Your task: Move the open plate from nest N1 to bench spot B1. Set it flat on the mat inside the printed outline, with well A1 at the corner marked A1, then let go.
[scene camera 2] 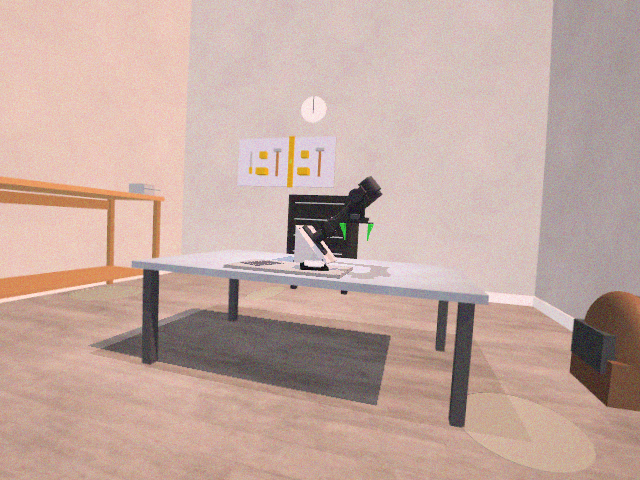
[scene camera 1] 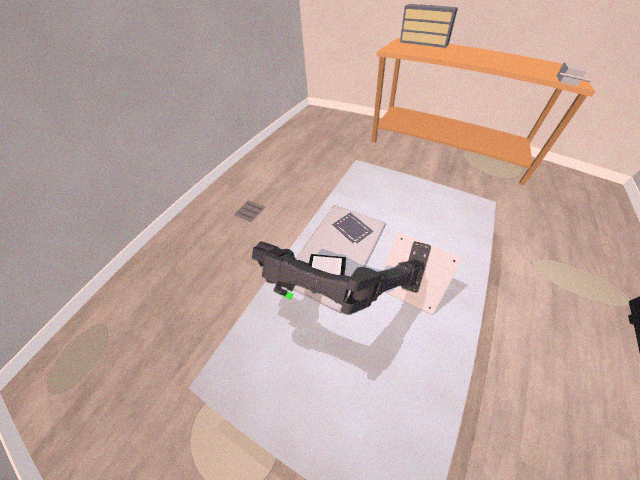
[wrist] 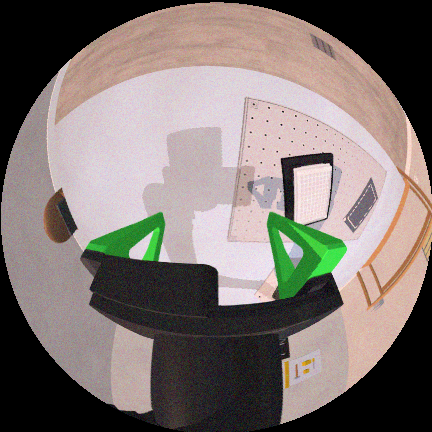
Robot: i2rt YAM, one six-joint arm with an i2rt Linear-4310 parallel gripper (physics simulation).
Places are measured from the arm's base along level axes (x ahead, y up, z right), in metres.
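Where they show: gripper, fingertip midpoint: (scene camera 2: 356, 240) (scene camera 1: 295, 287) (wrist: 215, 217); arm's base at its link origin: (scene camera 2: 314, 240) (scene camera 1: 415, 267).
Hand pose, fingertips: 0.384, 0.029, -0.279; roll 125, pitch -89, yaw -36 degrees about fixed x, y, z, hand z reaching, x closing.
Things, the pixels of their top centre, and the offset from my fingertips, as dx, dy, dz. Level surfaces: height alone.
- open plate at its top centre: (wrist: 314, 197) (scene camera 1: 326, 264) (scene camera 2: 313, 262) -0.031, -0.111, +0.190
- black nest at its top centre: (wrist: 312, 195) (scene camera 1: 326, 266) (scene camera 2: 313, 263) -0.032, -0.120, +0.190
- dark mat at its surface level: dy -0.136
- pale perforated board at its top centre: (wrist: 338, 197) (scene camera 2: 291, 265) (scene camera 1: 336, 249) -0.034, -0.137, +0.297
- light table at its surface level: dy -0.150
The open plate (scene camera 1: 326, 266) (scene camera 2: 313, 263) (wrist: 312, 192), white with a grid of wells, sits in the black nest (scene camera 1: 328, 255) (scene camera 2: 314, 268) (wrist: 287, 185) on the perforated board. Its well letters are too small to read. The dark mat (scene camera 1: 352, 227) (scene camera 2: 261, 262) (wrist: 361, 207) with a pale printed outline lies towards the board's other end and bears no plate. My gripper (scene camera 2: 356, 239) (wrist: 215, 217) has its green fingers wide apart and empty. It hangs well above the table, off to one side of the nest. In scene camera 1 the arm partly hides the fingers.
The pale perforated board (scene camera 1: 320, 232) (scene camera 2: 289, 267) (wrist: 270, 135) lies on the light table (scene camera 1: 336, 413) (scene camera 2: 413, 281) (wrist: 115, 125). The arm stands on a tilted pink panel (scene camera 1: 444, 273) beside the board. An orange workbench (scene camera 1: 496, 64) (scene camera 2: 77, 190) stands away from the table.
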